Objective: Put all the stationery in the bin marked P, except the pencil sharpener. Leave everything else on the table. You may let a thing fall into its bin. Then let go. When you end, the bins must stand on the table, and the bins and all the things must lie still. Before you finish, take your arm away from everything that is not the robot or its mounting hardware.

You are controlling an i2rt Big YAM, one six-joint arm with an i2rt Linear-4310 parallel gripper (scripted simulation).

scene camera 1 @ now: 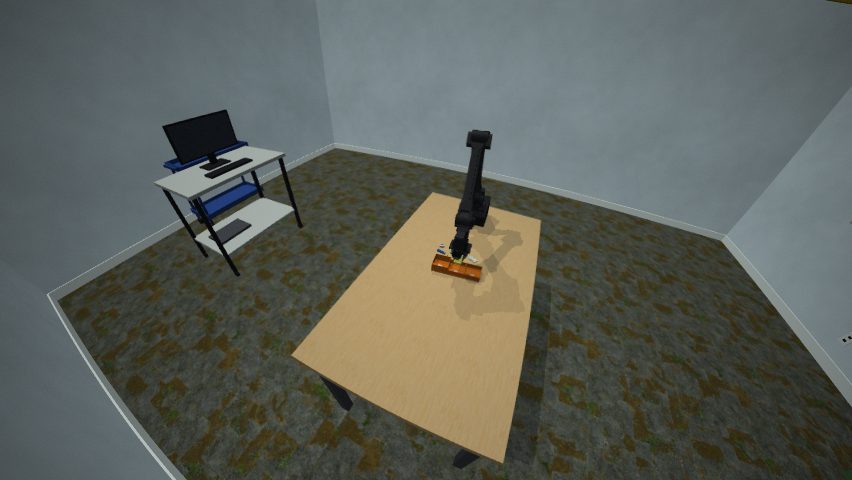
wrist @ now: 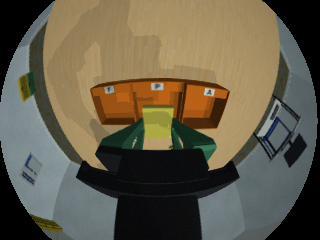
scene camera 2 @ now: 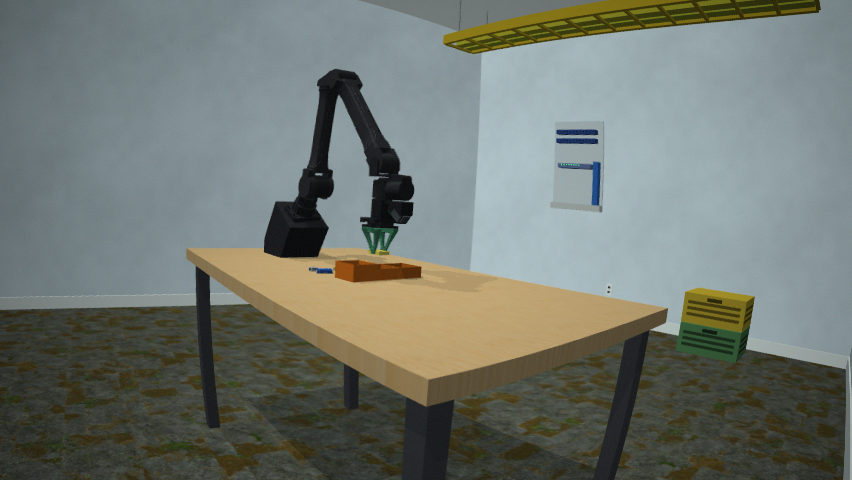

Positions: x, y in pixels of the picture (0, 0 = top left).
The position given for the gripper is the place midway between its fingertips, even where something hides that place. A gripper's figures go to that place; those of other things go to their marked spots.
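The gripper (wrist: 157, 121) is 13 cm from the lens, while a yellow pad (wrist: 157, 118) is 12 cm from the lens.
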